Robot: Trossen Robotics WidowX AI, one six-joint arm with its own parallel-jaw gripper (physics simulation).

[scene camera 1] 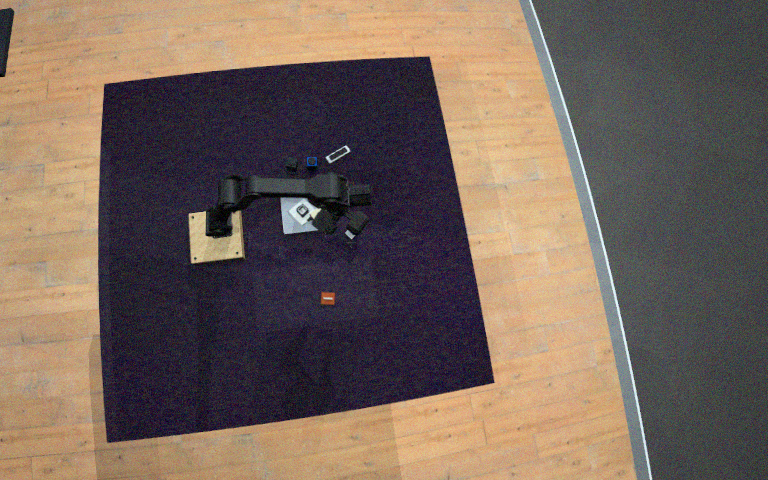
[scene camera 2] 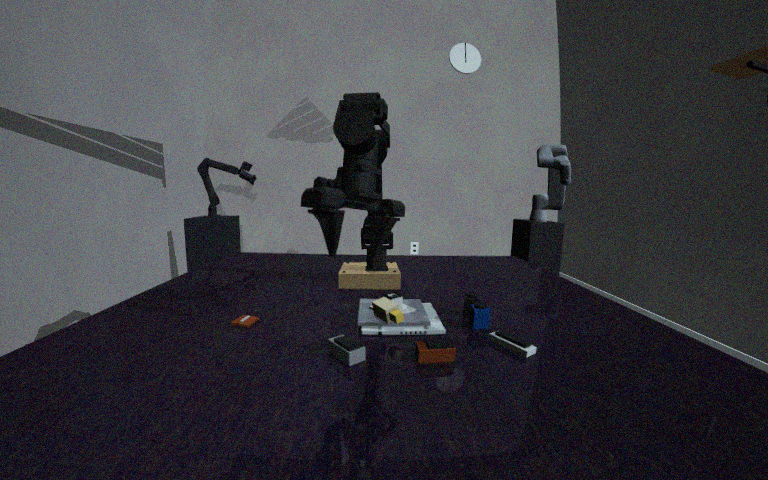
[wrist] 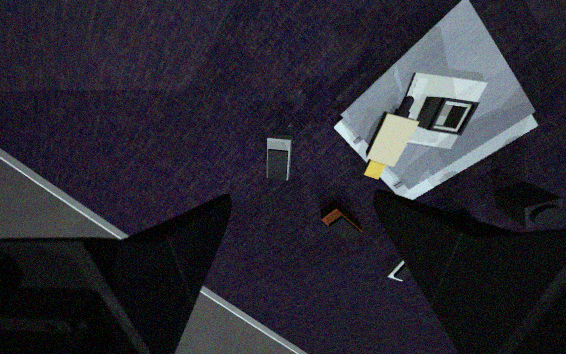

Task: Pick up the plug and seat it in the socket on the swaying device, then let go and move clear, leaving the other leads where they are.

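The cream plug with a yellow end (scene camera 1: 314,213) (scene camera 2: 386,309) (wrist: 393,140) lies tilted across the edge of the device's grey plate (scene camera 1: 291,225) (scene camera 2: 417,308) (wrist: 482,40). Its black cable stub points towards the socket side. The socket (scene camera 1: 302,210) (scene camera 2: 391,296) (wrist: 452,116) is a black block with a light-rimmed opening on a white pad. The grey plate sits skewed over a white base (scene camera 2: 438,322) (wrist: 470,161). My gripper (scene camera 1: 340,223) (wrist: 301,198) is open and empty, above the mat beside the device. In the wrist view the plug is up and right of the gap between the fingers.
A grey block (scene camera 2: 355,355) (wrist: 278,165) and an orange block (scene camera 2: 436,354) (wrist: 332,217) lie near the device. A blue block (scene camera 1: 312,161) (scene camera 2: 481,318), a black block (scene camera 1: 291,164) and a white bar (scene camera 1: 330,159) (scene camera 2: 512,344) lie to one side, an orange tile (scene camera 1: 327,302) (scene camera 2: 245,322) to the other.
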